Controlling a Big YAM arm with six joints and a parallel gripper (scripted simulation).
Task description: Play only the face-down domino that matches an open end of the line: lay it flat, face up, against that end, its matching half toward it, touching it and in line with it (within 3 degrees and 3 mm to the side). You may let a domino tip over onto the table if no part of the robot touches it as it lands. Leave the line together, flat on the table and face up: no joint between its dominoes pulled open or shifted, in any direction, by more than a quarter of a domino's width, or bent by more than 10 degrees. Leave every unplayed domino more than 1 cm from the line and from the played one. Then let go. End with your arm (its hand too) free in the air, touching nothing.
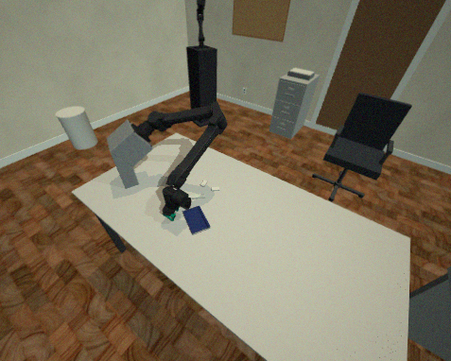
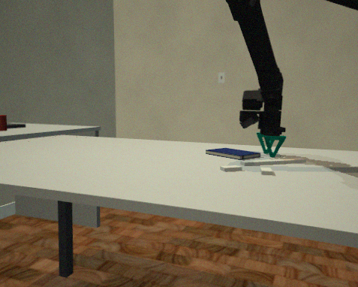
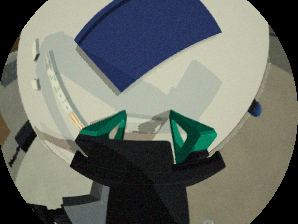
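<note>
Right now the white domino is 20 mm behind my hand and 10 mm to the right of it. Also, from my hand: book 100 mm ahead, 80 mm to the left.
</note>
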